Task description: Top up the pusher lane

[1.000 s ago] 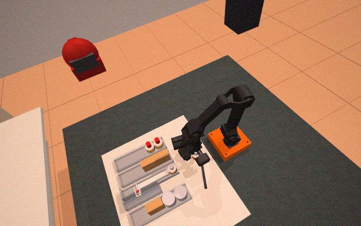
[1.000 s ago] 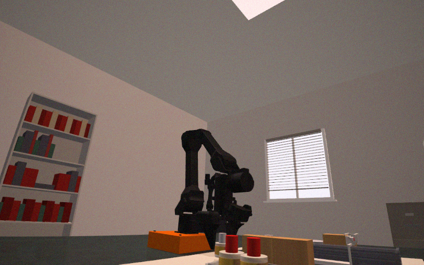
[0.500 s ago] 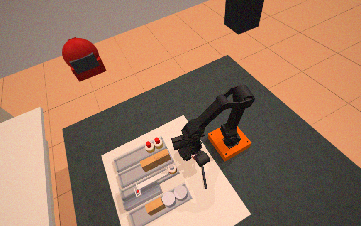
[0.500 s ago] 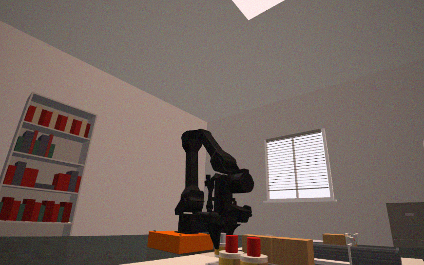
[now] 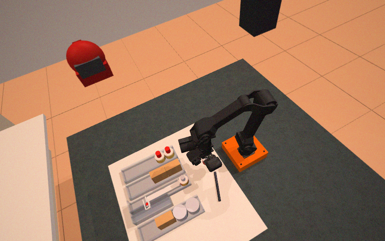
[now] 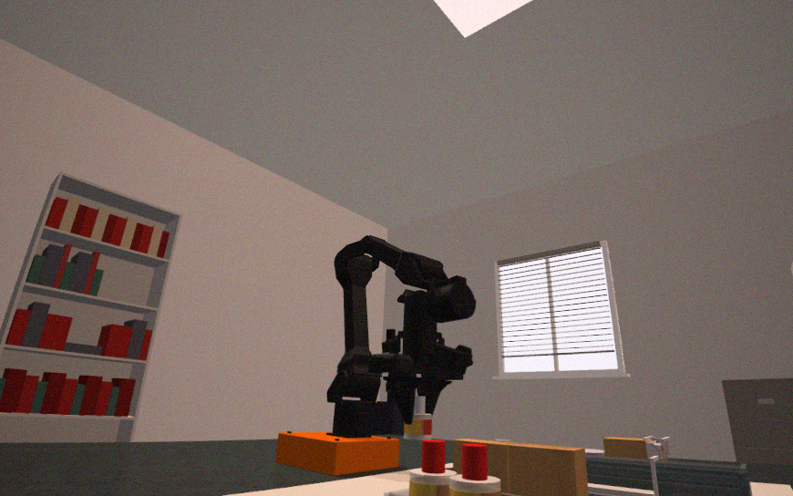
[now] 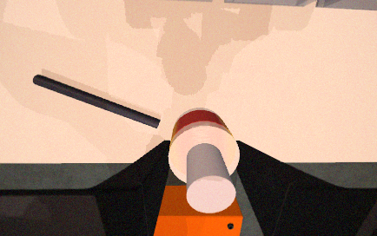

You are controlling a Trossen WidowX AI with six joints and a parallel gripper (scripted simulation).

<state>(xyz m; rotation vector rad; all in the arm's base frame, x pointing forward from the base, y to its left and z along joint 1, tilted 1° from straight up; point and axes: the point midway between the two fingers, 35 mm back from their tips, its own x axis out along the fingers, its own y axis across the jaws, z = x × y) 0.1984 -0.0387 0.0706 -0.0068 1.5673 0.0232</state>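
My gripper tip is 1 cm short of the dark bar, 11 cm to the right of it and 8 cm above it. The rest, counted from my gripper tip: red mark: 33 cm ahead, 5 cm to the left, 1 cm below.
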